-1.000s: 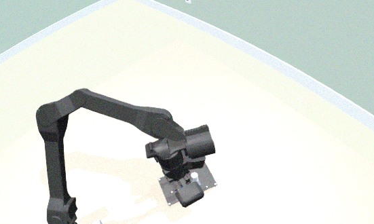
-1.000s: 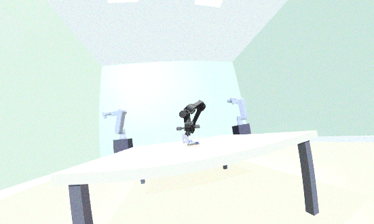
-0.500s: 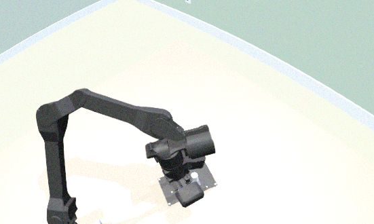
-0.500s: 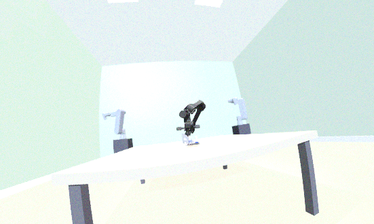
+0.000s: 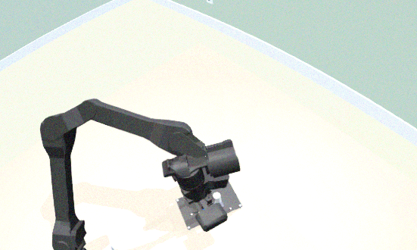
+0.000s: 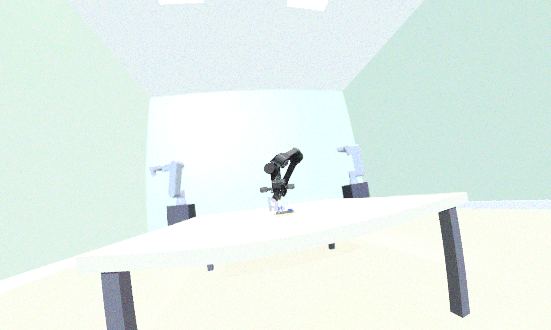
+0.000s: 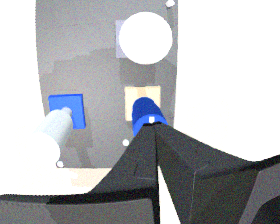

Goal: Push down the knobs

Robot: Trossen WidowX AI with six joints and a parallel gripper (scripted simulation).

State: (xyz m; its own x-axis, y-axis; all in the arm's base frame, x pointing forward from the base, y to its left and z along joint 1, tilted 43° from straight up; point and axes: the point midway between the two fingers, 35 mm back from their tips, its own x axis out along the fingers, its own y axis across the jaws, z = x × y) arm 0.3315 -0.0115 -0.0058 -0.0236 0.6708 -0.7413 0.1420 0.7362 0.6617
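Right now my gripper tip is 40 mm short of the white knob, 10 mm to the left of it and 10 mm below it. The rest, counted from my gripper tip: blue knob 10 mm below.
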